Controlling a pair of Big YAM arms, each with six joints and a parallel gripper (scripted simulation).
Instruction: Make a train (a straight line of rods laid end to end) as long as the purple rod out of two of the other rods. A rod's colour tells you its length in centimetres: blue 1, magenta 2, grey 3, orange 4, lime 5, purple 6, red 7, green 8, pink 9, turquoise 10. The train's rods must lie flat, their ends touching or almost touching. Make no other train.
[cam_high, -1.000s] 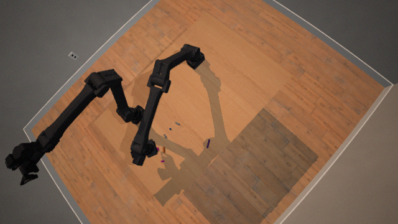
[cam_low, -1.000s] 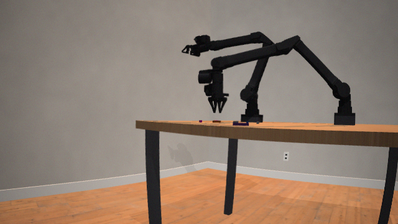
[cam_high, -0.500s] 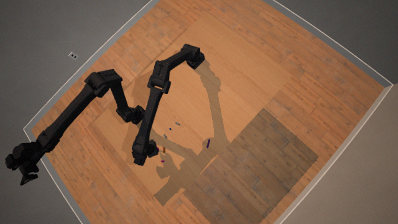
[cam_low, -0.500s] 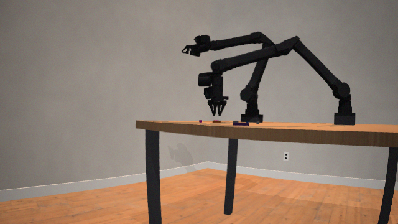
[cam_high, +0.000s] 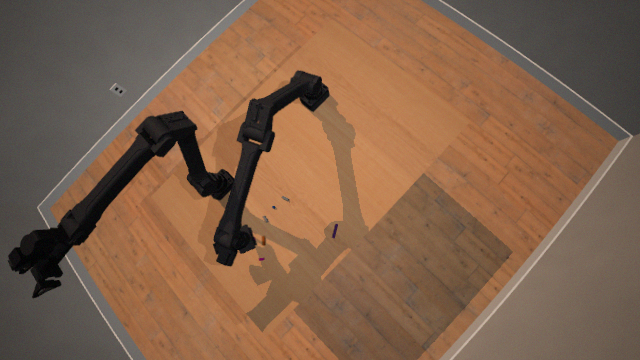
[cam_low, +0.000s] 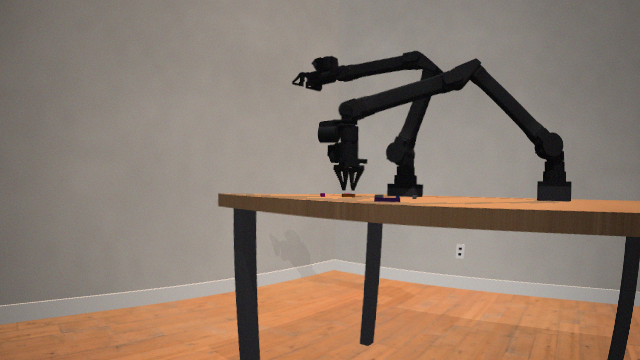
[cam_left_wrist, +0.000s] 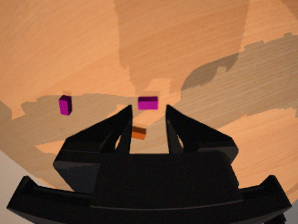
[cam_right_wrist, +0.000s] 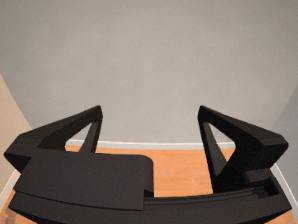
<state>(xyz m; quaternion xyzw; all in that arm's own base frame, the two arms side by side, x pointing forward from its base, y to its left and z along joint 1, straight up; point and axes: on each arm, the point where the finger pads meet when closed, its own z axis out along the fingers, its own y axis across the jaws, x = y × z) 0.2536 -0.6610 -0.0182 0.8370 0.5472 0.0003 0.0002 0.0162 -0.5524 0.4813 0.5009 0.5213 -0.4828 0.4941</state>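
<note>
Now: left hand 4 cm short of the orange rod, 3 cm to the right of it and 2 cm above it. The rest, counted from my left hand: blue rod: 16 cm to the left, 4 cm behind, 2 cm below; purple rod: 28 cm to the left, 22 cm ahead, 2 cm below; magenta rod: 9 cm ahead, 3 cm to the right, 2 cm below.
</note>
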